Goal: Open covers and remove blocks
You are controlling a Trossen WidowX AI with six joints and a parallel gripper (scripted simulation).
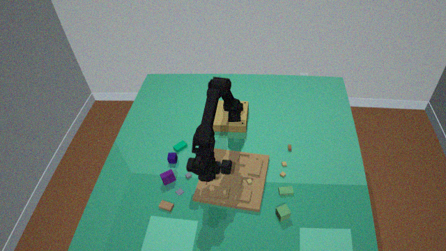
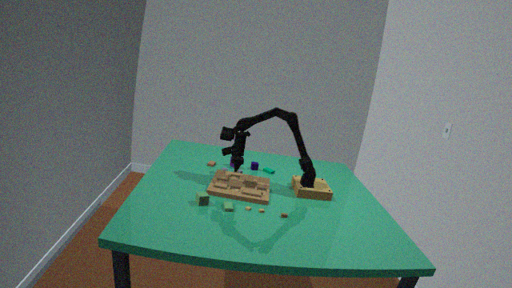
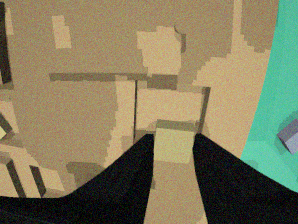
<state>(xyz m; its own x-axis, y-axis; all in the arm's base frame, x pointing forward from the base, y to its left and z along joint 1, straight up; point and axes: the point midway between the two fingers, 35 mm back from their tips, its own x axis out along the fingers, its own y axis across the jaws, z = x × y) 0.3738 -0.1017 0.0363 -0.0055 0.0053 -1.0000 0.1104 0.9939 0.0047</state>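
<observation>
Now: gripper tip 110 mm to the right of the tan puzzle board, 30 mm above it and 10 mm past it. The rest, counted from my gripper tip: teal block: 220 mm behind, 180 mm to the right, 50 mm below; then orange block: 200 mm to the right, 120 mm ahead, 50 mm below; then purple cube: 200 mm to the right, 140 mm behind, 40 mm below.
</observation>
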